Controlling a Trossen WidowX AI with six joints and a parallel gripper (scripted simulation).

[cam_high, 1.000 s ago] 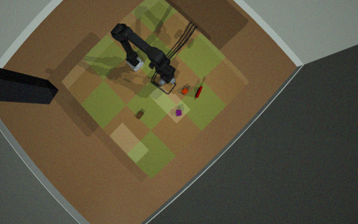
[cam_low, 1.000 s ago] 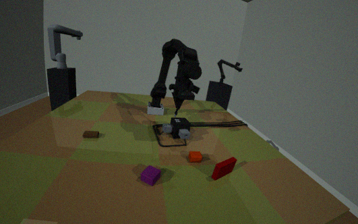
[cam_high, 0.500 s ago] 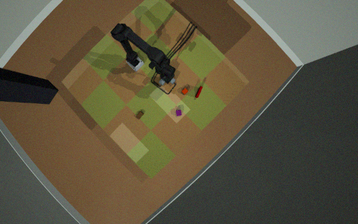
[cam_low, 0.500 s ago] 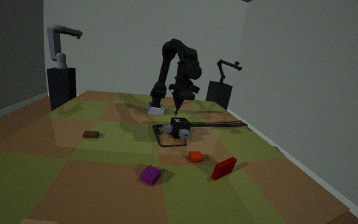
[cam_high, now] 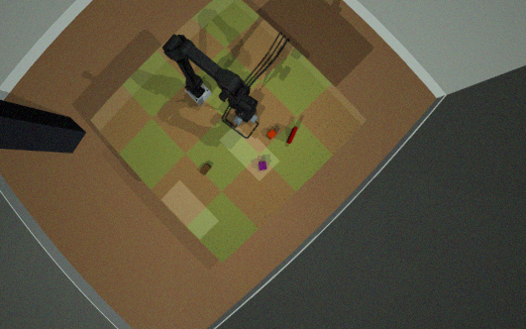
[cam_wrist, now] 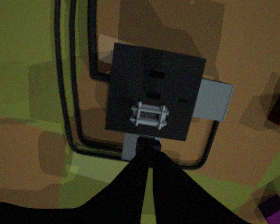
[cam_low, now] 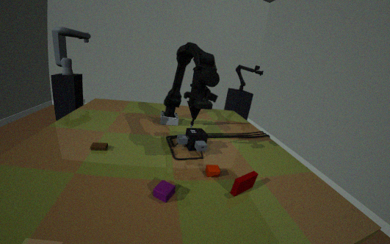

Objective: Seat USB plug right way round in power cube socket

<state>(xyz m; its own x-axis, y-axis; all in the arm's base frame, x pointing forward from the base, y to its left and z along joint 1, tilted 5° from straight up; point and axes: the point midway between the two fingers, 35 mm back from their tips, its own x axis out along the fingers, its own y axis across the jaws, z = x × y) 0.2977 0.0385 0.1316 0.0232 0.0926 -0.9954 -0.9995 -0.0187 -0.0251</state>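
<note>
Now: the metal USB plug 20 mm below my gripper tip. The rest, counted from my gripper tip: purple block (280 mm ahead, 160 mm to the right, 120 mm below); then orange block (200 mm ahead, 120 mm below, 30 mm to the left); then red block (310 mm ahead, 100 mm below, 90 mm to the left).
</note>
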